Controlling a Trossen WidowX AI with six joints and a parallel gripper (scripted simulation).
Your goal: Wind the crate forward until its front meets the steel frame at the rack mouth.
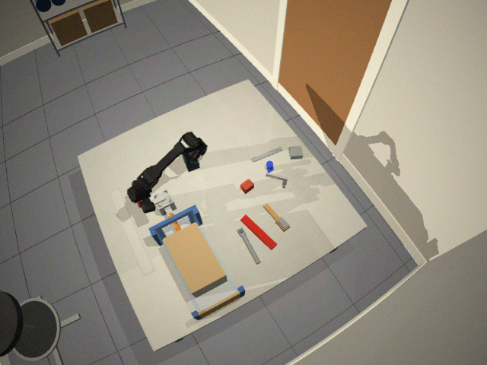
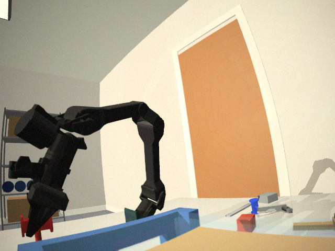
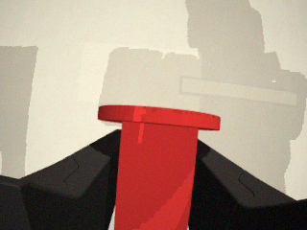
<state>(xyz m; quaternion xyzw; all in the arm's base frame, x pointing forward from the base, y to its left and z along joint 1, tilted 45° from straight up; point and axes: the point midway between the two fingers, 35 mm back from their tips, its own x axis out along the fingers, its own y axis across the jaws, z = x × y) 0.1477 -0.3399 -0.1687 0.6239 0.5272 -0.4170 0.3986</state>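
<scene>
Right now the winch is 1 cm behind my gripper tip, 11 cm to the left of it and 10 cm below it. Round my gripper tip: red bar (40 cm ahead, 46 cm to the left, 12 cm below); wooden brush (39 cm ahead, 59 cm to the left, 11 cm below); red grip (2 cm to the left).
</scene>
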